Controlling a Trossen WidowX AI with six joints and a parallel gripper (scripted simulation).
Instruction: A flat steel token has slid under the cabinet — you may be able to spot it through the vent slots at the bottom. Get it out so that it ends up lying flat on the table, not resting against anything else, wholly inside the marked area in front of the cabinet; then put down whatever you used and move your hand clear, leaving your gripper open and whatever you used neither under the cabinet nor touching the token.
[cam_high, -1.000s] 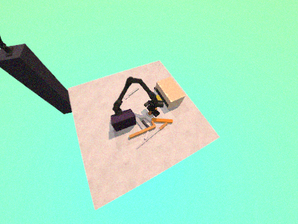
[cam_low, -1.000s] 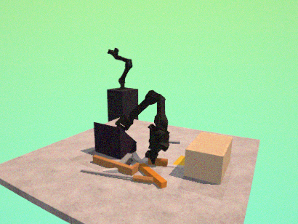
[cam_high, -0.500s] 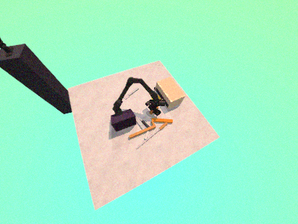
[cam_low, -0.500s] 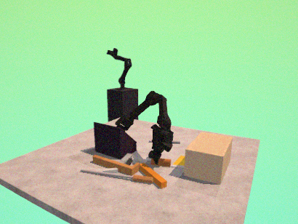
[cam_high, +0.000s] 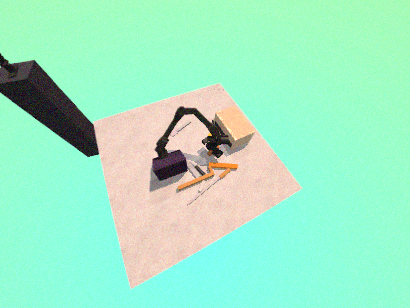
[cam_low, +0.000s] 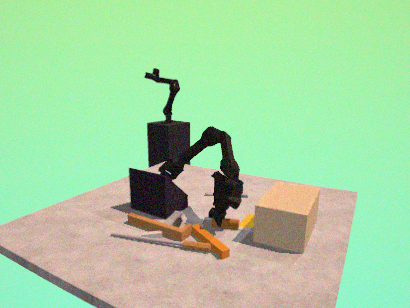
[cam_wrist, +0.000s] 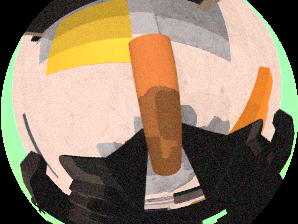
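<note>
Right now my gripper tip is 15 cm past the dark-handled tool and 9 cm to the left of it. From my gripper tip the other things lie so: orange bar 5 cm ahead, 14 cm to the right, 1 cm above.
</note>
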